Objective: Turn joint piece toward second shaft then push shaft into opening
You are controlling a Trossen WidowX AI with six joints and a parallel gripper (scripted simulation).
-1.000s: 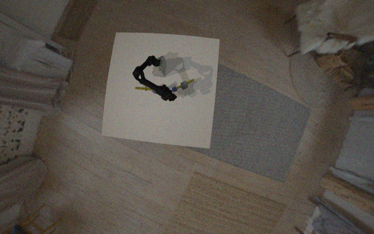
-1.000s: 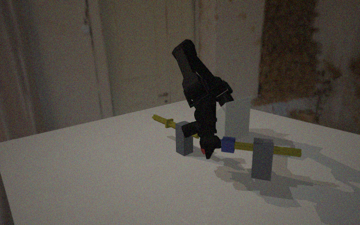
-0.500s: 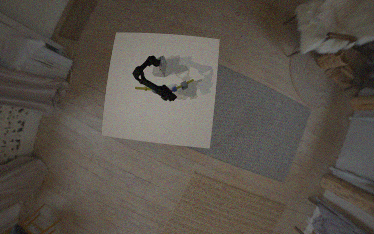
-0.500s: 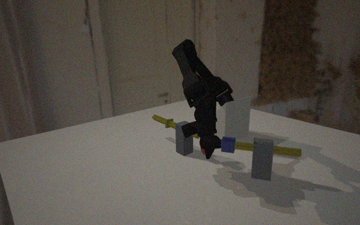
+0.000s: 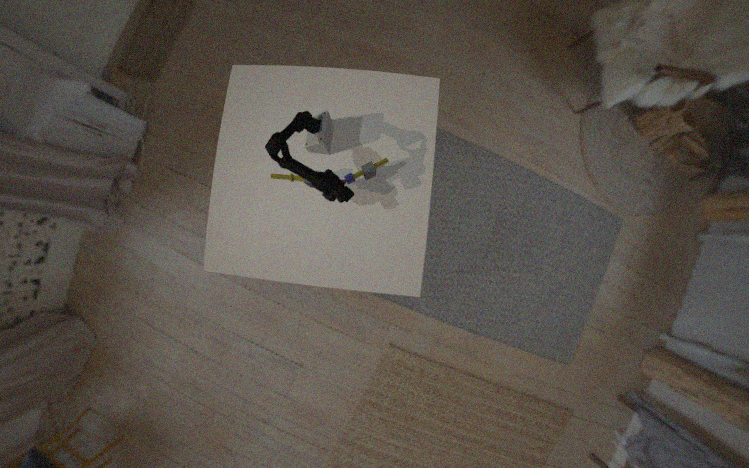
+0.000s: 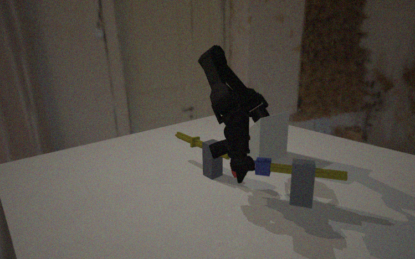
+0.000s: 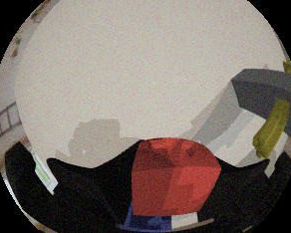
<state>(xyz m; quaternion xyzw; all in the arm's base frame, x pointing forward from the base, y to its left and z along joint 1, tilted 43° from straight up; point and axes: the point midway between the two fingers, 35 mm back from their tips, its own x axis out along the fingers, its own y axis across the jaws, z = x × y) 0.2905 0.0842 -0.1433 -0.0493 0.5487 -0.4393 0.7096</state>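
The red joint piece lies 4 cm above my gripper tip.
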